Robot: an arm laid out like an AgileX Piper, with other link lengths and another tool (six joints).
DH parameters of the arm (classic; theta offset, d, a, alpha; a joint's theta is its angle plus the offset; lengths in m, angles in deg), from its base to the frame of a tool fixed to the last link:
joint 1: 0 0.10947 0 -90
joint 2: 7.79 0 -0.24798 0
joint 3: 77.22 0 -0.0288 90
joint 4: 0 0.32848 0 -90
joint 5: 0 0 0 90
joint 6: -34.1 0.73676 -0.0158 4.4
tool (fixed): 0 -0.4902 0 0
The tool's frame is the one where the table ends.
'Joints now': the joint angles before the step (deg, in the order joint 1, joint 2, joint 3, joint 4, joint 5, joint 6). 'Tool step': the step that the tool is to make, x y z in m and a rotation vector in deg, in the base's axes. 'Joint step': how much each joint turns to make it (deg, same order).
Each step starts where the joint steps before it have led.
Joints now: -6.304 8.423 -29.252 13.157 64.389 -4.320
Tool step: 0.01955 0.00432 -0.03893 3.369 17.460 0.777
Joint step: 0.002 21.187 -6.928 1.349 3.432 0.616
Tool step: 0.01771 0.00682 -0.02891 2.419 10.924 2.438
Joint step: -0.001 15.979 -5.456 2.271 1.197 -2.195
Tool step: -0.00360 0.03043 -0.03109 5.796 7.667 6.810
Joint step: 1.188 9.979 -0.348 6.904 0.727 -6.473
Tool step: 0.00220 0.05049 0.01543 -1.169 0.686 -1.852
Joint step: 14.775 0.622 -3.641 -5.774 -2.442 18.153
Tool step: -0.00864 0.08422 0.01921 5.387 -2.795 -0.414
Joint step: 17.631 0.507 -1.073 -2.172 -8.806 17.631
